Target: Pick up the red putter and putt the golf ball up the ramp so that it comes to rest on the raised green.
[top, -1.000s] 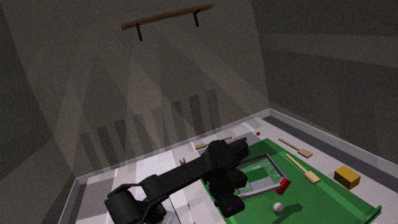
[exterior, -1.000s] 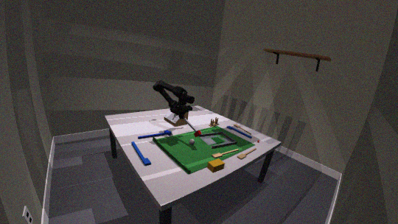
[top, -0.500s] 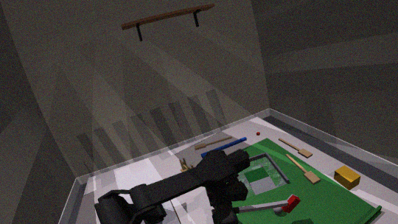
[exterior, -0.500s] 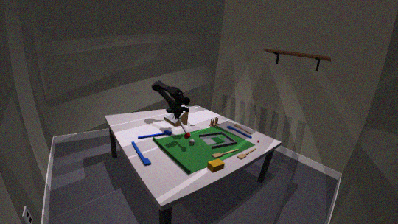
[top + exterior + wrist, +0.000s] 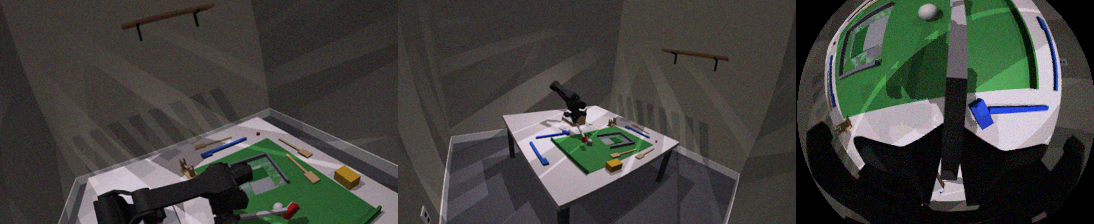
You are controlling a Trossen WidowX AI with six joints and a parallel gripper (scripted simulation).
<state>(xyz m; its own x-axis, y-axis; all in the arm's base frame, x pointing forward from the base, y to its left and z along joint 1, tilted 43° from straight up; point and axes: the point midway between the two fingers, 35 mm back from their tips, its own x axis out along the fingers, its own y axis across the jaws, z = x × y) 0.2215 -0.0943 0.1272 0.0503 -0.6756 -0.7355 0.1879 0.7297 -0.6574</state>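
Now: gripper tip 120 mm short of the red putter, 20 mm to the left of it and 10 mm above it. Round my gripper tip: white golf ball: 210 mm ahead, 20 mm to the left, 80 mm below; then wooden stand: 20 mm behind, 480 mm to the left, 60 mm below; then green mat: 260 mm ahead, 140 mm to the left, 100 mm below.
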